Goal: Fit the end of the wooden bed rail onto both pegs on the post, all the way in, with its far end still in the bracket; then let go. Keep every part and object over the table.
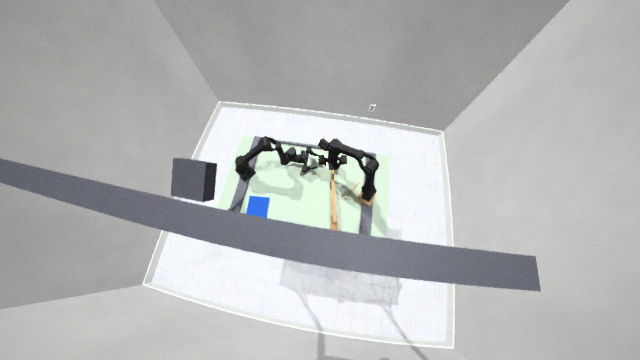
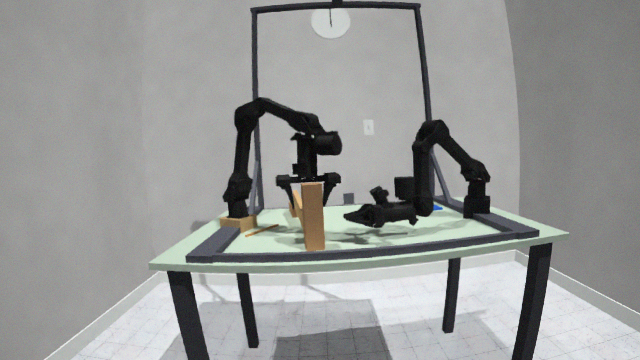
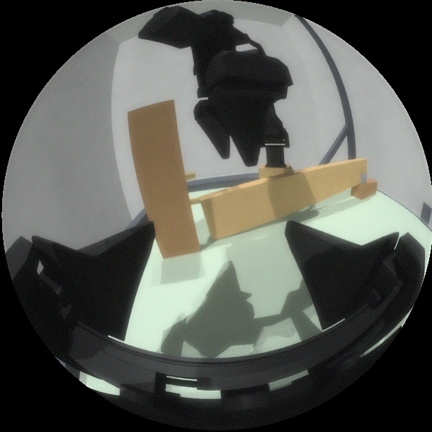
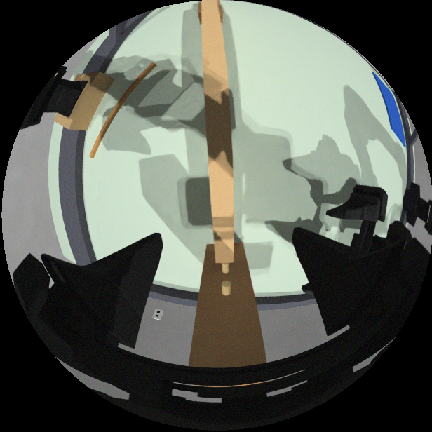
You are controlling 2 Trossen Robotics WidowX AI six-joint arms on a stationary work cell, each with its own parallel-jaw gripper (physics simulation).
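Frame: origin at the left arm's base, x ahead, y left, z up, level; millimetres.
Where they show: left gripper, fingertip midpoint: [image 2: 344,217]; left arm's base, link origin: [image 1: 243,169] [image 2: 477,197]; right arm's base, link origin: [image 1: 367,196] [image 2: 237,216].
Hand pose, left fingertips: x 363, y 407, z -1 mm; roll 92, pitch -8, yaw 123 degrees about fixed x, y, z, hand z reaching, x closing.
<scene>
Things, the pixels of their top centre, and the offset from my left fingertips. "spot": a spot on its surface instead.
- brown post, surface spot: [image 2: 313,217] spot: 29 mm ahead, 118 mm left, 23 mm up
- thin orange stick, top centre: [image 2: 262,229] [image 1: 352,190] 314 mm ahead, 21 mm left, 63 mm down
- wooden block, top centre: [image 2: 237,216] [image 1: 367,196] 419 mm ahead, 38 mm left, 23 mm down
- blue sheet, top centre: [image 1: 256,210] 85 mm back, 547 mm right, 62 mm down
The brown post [image 2: 313,217] [image 3: 162,185] [image 4: 225,325] stands upright. Its upper peg [image 3: 190,176] [image 4: 226,288] is bare above the rail; its lower peg [image 3: 195,201] [image 4: 225,268] shows in the gap at the rail's end. The wooden rail [image 1: 334,197] [image 3: 280,200] [image 4: 216,65] is apart from the post, its far end at the bracket [image 3: 364,188]. My right gripper [image 2: 308,204] [image 3: 235,161] [image 4: 228,237] is open above the rail's post end. My left gripper [image 2: 346,216] [image 3: 221,228] is open and empty, beside the post and rail. How deep the far end sits is unclear.
A thin orange stick [image 1: 353,191] [image 2: 262,230] [image 4: 120,110] lies near the right arm's base, which has a wooden block [image 2: 245,223] [image 4: 92,102] at it. A blue sheet [image 1: 258,206] [image 4: 391,110] lies on the table. Dark frame bars [image 2: 300,256] run along the table edges.
</scene>
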